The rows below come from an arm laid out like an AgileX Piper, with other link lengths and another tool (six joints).
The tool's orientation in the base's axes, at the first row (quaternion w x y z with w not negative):
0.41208, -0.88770, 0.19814, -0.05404
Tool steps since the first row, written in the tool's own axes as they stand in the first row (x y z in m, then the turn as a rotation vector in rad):
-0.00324, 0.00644, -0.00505, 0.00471, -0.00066, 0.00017
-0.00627, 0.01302, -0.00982, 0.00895, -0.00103, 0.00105
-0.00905, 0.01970, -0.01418, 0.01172, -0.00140, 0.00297
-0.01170, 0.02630, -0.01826, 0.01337, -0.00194, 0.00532
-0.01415, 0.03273, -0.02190, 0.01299, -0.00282, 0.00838
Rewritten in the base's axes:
-0.00625, -0.00605, -0.00133, 0.00456, -0.00136, 0.00007
-0.01229, -0.01207, -0.00295, 0.00878, -0.00220, -0.00051
-0.01802, -0.01795, -0.00494, 0.01193, -0.00172, -0.00168
-0.02353, -0.02363, -0.00706, 0.01422, -0.00039, -0.00292
-0.02869, -0.02899, -0.00936, 0.01493, 0.00244, -0.00424

